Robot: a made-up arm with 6 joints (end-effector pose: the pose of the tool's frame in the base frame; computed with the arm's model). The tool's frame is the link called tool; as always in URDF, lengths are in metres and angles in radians. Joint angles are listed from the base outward.
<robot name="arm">
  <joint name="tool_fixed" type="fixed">
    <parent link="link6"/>
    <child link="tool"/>
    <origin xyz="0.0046 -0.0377 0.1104" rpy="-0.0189 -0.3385 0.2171"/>
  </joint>
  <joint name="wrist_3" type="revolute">
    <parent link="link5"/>
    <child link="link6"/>
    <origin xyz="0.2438 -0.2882 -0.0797" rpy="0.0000 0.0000 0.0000"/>
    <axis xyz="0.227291 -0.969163 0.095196"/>
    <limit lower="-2.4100" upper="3.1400" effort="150" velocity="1.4"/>
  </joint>
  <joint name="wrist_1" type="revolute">
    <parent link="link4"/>
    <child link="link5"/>
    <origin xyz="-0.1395 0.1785 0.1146" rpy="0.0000 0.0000 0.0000"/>
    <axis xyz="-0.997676 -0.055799 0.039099"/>
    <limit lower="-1.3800" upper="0.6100" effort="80" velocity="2.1"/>
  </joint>
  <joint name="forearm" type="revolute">
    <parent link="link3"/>
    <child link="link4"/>
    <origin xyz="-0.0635 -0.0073 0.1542" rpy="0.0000 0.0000 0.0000"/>
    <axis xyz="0 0 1"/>
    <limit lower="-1.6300" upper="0.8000" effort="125" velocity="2.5"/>
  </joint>
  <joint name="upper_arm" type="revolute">
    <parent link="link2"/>
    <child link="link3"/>
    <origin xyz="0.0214 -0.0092 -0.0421" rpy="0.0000 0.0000 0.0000"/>
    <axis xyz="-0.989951 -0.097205 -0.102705"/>
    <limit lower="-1.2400" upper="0.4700" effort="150" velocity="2.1"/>
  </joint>
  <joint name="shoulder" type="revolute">
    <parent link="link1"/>
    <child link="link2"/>
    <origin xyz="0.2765 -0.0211 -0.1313" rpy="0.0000 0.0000 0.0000"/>
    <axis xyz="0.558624 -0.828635 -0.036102"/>
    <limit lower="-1.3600" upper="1.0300" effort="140" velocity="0.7"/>
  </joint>
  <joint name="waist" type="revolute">
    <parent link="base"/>
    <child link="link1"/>
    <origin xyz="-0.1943 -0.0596 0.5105" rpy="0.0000 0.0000 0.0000"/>
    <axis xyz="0 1 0"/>
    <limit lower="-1.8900" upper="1.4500" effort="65" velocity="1.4"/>
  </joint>
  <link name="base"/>
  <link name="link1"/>
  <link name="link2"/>
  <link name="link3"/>
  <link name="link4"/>
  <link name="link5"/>
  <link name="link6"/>
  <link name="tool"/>
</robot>
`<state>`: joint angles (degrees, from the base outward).
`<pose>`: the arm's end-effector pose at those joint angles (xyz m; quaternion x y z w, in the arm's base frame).
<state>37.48 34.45 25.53 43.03 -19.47 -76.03</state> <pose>0.1390 -0.0277 0.2769 -0.0889 0.5433 0.3473 0.7592</pose>
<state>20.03 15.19 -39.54 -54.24 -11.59 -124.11</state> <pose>-0.0051 -0.2977 0.1281 0.5001 0.7924 0.0629 0.3436</pose>
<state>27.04 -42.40 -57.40 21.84 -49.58 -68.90</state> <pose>0.0447 -0.0495 0.1417 0.6519 0.6275 0.1422 0.4013</pose>
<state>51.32 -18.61 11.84 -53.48 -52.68 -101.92</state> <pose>-0.1141 -0.2430 0.0872 0.2124 0.7839 -0.3099 0.4943</pose>
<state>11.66 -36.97 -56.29 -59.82 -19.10 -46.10</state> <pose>-0.0042 -0.3834 0.3335 0.3069 0.5425 -0.4765 0.6200</pose>
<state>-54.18 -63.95 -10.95 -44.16 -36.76 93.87</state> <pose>-0.0265 -0.1438 0.6219 -0.2284 -0.8834 -0.2148 0.3484</pose>
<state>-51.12 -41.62 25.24 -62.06 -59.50 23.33</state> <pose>0.0483 -0.1560 0.6183 -0.0264 -0.8047 -0.2752 0.5254</pose>
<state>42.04 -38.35 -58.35 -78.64 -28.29 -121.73</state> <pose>-0.2460 -0.2711 0.2346 -0.4814 -0.7357 0.4705 0.0749</pose>
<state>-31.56 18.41 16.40 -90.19 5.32 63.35</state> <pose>-0.2058 -0.0660 0.5334 -0.2691 -0.6981 -0.5689 0.3415</pose>
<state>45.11 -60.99 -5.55 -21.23 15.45 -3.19</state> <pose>0.2950 -0.0969 0.1712 -0.3429 0.6194 0.1885 0.6806</pose>
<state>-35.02 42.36 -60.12 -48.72 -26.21 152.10</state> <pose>0.2268 -0.0450 0.4633 -0.2387 0.6063 0.7256 0.2210</pose>
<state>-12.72 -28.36 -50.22 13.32 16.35 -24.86</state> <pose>0.3123 -0.3783 0.6314 0.1521 0.0955 0.2123 0.9605</pose>
